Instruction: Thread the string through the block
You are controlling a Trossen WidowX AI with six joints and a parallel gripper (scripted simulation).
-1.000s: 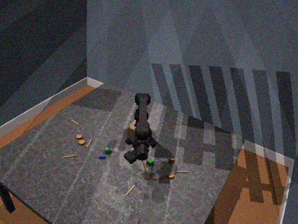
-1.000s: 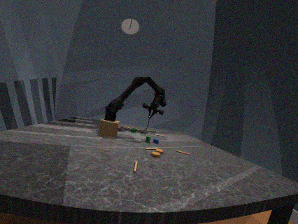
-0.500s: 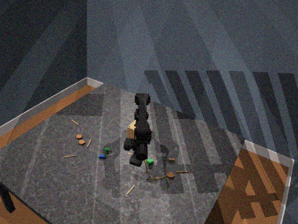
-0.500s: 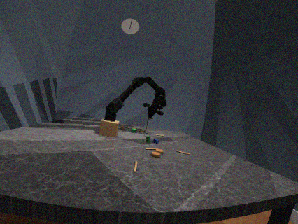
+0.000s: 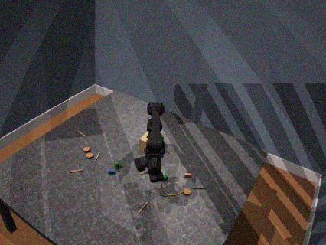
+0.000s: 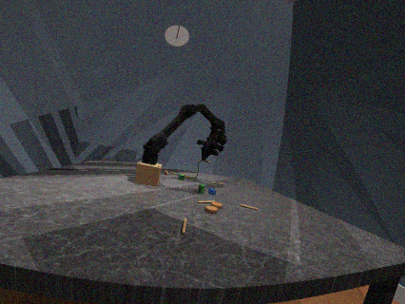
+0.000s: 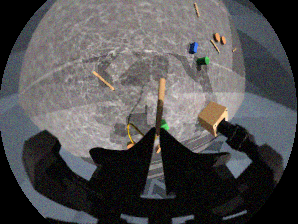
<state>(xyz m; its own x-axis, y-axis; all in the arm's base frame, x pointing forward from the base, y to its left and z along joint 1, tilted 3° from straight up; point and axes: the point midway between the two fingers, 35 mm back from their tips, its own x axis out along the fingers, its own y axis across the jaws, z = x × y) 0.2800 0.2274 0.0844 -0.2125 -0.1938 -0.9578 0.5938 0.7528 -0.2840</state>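
The thin wooden stick is 10 mm ahead of my gripper tip and 10 mm to the right of it. Also, from my gripper tip: round wooden button 120 mm behind, 150 mm to the left, 130 mm below; then green block 110 mm behind, 120 mm below; then small wooden piece 220 mm behind, 80 mm to the left, 130 mm below.
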